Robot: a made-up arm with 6 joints. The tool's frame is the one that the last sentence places. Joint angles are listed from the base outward.
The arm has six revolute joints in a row. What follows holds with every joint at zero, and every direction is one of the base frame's.
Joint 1 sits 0.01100 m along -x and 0.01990 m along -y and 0.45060 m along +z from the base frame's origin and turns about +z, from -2.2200 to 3.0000 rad.
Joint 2 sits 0.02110 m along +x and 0.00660 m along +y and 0.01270 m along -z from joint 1 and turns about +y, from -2.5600 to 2.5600 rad.
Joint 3 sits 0.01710 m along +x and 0.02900 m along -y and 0.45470 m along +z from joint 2 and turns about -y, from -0.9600 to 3.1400 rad.
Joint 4 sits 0.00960 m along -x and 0.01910 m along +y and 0.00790 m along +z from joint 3 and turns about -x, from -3.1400 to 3.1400 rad.
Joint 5 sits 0.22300 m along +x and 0.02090 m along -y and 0.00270 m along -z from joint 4 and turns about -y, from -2.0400 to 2.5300 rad.
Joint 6 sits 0.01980 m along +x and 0.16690 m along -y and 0.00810 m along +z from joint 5 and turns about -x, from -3.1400 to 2.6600 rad.
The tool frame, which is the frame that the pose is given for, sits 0.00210 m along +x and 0.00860 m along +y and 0.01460 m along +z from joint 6; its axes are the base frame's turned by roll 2.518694, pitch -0.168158 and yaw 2.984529 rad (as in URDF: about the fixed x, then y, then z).
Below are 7 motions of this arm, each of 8 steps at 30 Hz.
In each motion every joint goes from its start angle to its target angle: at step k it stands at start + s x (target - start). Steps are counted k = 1, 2, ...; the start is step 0. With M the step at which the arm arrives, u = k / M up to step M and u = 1 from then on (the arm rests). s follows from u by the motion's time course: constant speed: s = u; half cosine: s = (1 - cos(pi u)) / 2; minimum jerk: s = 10 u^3 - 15 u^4 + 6 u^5.
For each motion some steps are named. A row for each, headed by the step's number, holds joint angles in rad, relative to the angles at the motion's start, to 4 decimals.
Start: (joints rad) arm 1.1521 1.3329 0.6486 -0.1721 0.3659 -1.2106
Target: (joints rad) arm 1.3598 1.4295 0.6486 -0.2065 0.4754 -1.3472
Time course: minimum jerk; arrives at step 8
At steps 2, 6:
2: 0.0215 0.0100 0.0000 -0.0036 0.0113 -0.0141
6: 0.1862 0.0866 0.0000 -0.0308 0.0982 -0.1225

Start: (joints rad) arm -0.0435 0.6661 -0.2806 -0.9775 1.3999 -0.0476
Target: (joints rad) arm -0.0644 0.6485 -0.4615 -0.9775 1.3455 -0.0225
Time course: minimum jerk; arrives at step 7
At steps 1, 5, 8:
1: -0.0005 -0.0004 -0.0042 0.0000 -0.0013 0.0006
5: -0.0179 -0.0151 -0.1547 0.0000 -0.0465 0.0215
8: -0.0209 -0.0176 -0.1809 0.0000 -0.0544 0.0251

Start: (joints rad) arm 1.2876 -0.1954 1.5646 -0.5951 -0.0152 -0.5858
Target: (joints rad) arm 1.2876 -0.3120 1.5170 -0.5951 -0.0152 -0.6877
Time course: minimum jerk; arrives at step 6
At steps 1, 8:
1: 0.0000 -0.0041 -0.0017 0.0000 0.0000 -0.0036
8: 0.0000 -0.1166 -0.0476 0.0000 0.0000 -0.1019

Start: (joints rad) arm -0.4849 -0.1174 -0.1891 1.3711 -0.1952 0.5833
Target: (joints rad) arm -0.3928 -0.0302 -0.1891 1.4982 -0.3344 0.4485
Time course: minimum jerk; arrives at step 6
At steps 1, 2, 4, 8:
1: 0.0033 0.0031 0.0000 0.0045 -0.0049 -0.0048
2: 0.0193 0.0183 0.0000 0.0267 -0.0292 -0.0283
4: 0.0728 0.0689 0.0000 0.1004 -0.1100 -0.1065
8: 0.0921 0.0872 0.0000 0.1271 -0.1392 -0.1348

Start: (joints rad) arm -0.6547 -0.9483 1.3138 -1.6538 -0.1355 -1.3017
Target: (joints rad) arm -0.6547 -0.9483 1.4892 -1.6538 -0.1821 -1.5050
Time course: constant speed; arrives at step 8
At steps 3, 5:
3: 0.0000 0.0000 0.0658 0.0000 -0.0175 -0.0762
5: 0.0000 0.0000 0.1096 0.0000 -0.0291 -0.1271

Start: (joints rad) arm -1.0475 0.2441 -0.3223 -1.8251 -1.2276 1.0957
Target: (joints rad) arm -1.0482 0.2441 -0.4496 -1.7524 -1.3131 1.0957
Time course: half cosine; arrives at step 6
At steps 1, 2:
1: 0.0000 0.0000 -0.0085 0.0049 -0.0057 0.0000
2: -0.0002 0.0000 -0.0318 0.0182 -0.0214 0.0000

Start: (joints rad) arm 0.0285 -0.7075 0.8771 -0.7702 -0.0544 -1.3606
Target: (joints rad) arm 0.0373 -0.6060 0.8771 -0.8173 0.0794 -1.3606
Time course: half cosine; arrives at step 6
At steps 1, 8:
1: 0.0006 0.0068 0.0000 -0.0032 0.0090 0.0000
8: 0.0088 0.1015 0.0000 -0.0471 0.1338 0.0000

